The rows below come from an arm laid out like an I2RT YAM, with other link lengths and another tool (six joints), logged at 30 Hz.
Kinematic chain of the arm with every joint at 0, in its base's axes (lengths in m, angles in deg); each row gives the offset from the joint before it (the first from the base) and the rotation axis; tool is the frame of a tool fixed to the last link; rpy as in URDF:
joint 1: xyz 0 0 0.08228 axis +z
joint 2: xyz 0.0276 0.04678 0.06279 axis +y
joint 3: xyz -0.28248 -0.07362 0 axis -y
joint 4: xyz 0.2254 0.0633 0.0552 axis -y
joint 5: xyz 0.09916 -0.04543 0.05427 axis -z
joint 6: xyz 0.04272 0 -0.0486 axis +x
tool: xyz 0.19 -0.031 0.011 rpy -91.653 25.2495 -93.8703
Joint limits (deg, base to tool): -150..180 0..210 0..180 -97..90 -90..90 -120..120
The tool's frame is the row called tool.
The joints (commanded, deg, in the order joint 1, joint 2, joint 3, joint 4, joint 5, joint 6), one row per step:
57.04 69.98 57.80 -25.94 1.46 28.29
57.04 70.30 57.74 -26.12 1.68 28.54
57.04 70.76 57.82 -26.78 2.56 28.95
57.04 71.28 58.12 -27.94 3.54 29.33
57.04 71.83 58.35 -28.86 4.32 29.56
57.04 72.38 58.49 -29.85 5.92 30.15
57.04 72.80 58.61 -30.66 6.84 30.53
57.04 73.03 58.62 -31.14 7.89 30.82
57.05 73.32 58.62 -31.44 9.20 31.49
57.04 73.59 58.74 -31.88 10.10 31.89
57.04 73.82 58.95 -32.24 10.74 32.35
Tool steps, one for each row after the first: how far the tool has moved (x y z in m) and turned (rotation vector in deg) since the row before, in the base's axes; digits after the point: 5 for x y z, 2 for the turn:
0.00035 -0.00105 -0.00356 -0.43 0.35 -0.33
0.00172 -0.00380 -0.00522 -0.99 0.36 -0.94
0.00141 -0.00501 -0.00578 -1.33 0.45 -0.99
0.00112 -0.00398 -0.00542 -1.22 0.37 -0.73
0.00303 -0.00697 -0.00592 -1.49 0.18 -1.57
0.00125 -0.00471 -0.00463 -1.10 0.27 -0.92
0.00201 -0.00448 -0.00267 -0.85 -0.09 -0.94
0.00292 -0.00470 -0.00226 -0.67 -0.13 -1.38
0.00183 -0.00368 -0.00187 -0.65 -0.03 -0.92
0.00138 -0.00235 -0.00080 -0.34 0.03 -0.77

